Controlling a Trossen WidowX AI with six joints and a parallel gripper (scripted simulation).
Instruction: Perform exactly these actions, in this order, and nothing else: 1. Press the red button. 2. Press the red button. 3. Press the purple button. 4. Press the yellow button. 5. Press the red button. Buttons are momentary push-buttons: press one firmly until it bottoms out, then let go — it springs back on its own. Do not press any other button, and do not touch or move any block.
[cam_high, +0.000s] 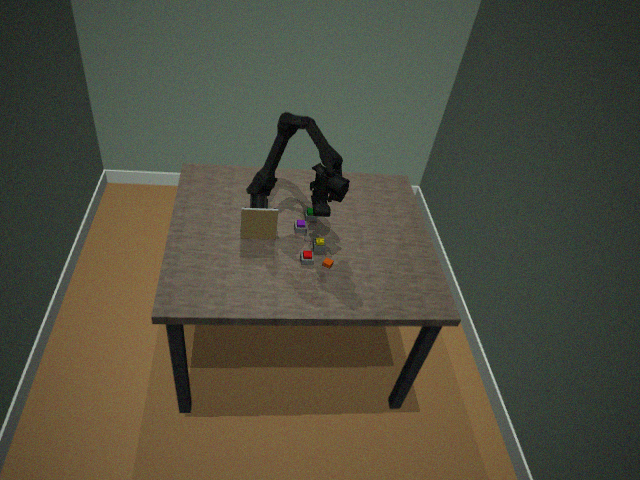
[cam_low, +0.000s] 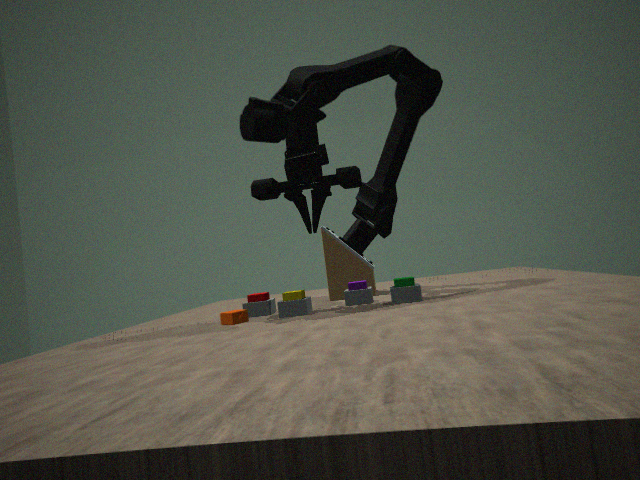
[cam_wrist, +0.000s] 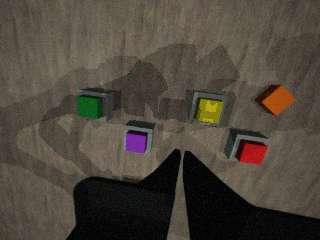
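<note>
Now: the yellow button 2 cm ahead of my gripper tip, 4 cm to the right of it and 10 cm below it. From my gripper tip the other things lie so: red button: 3 cm behind, 12 cm to the right, 10 cm below; purple button: 5 cm behind, 6 cm to the left, 10 cm below; green button: 14 cm to the left, 10 cm below.
</note>
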